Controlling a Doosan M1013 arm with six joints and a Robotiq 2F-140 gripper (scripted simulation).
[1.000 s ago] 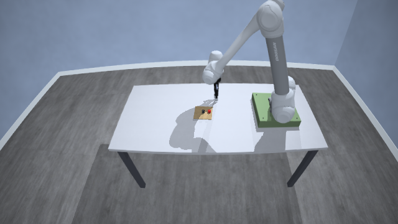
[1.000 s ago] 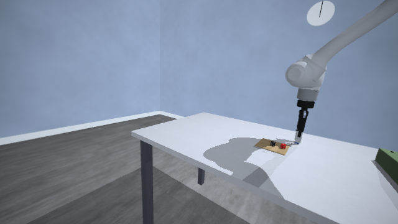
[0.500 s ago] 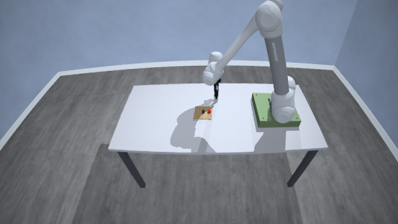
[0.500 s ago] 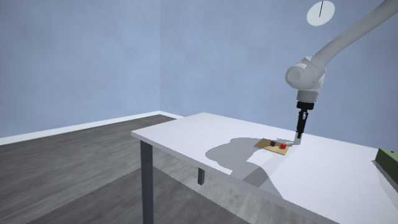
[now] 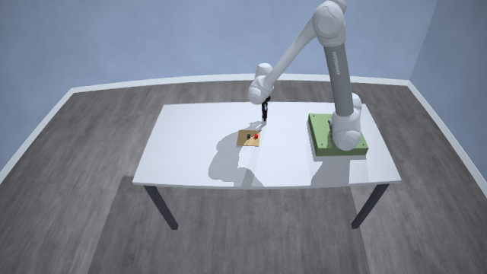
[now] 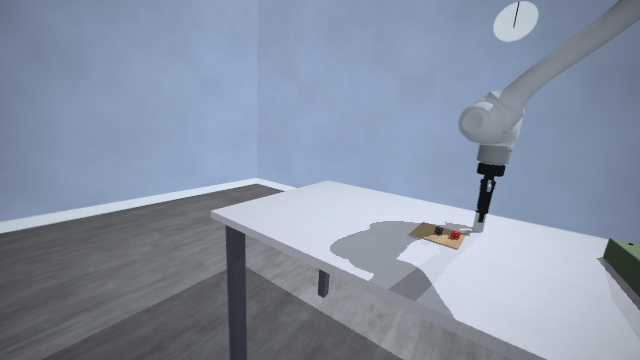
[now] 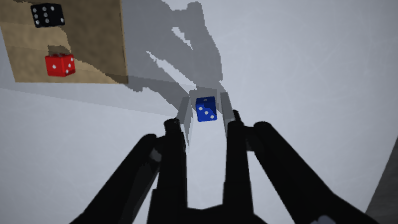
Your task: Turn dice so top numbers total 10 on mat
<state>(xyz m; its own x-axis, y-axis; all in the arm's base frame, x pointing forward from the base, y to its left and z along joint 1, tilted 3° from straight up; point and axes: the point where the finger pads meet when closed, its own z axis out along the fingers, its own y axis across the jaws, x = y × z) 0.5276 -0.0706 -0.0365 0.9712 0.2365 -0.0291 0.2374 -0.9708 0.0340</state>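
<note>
Now: hand 20 mm above the blue die. Also, from my hand: black die 160 mm to the left, 80 mm ahead, 20 mm below; then tan mat 160 mm to the left, 80 mm ahead, 30 mm below; then red die 150 mm to the left, 30 mm ahead, 20 mm below.
</note>
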